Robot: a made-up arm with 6 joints.
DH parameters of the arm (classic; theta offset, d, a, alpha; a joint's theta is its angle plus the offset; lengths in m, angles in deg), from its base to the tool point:
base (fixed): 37.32 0 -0.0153 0
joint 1: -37.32 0.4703 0.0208 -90
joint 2: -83.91 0 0.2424 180
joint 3: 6.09 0.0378 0.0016 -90
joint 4: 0 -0.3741 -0.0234 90
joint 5: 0 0.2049 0.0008 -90
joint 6: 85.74 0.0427 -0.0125 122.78
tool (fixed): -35.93 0.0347 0 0
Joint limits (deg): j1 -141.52..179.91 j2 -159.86..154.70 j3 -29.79..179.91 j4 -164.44..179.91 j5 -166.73..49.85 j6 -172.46..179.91
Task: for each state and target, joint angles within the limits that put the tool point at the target. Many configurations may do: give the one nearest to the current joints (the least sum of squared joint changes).
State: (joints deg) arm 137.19 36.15 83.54 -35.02 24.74 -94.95
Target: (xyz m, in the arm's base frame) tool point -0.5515 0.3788 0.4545
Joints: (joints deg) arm 158.70 62.21 76.03 -45.19 27.59 -96.47
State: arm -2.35 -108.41 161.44 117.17 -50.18 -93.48
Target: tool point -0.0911 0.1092 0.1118
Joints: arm -6.76 -93.35 168.13 132.56 -51.18 -93.84
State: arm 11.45 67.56 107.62 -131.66 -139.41 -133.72
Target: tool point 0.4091 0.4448 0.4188
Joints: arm 37.43 60.86 62.51 -135.45 -123.49 -138.41
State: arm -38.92 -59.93 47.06 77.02 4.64 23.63
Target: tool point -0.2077 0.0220 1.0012
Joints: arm -37.70 -62.20 -2.77 72.62 11.66 32.46
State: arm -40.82 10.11 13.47 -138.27 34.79 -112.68
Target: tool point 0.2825 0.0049 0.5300
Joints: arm -18.04 -34.13 -29.79 -115.22 13.78 -109.52
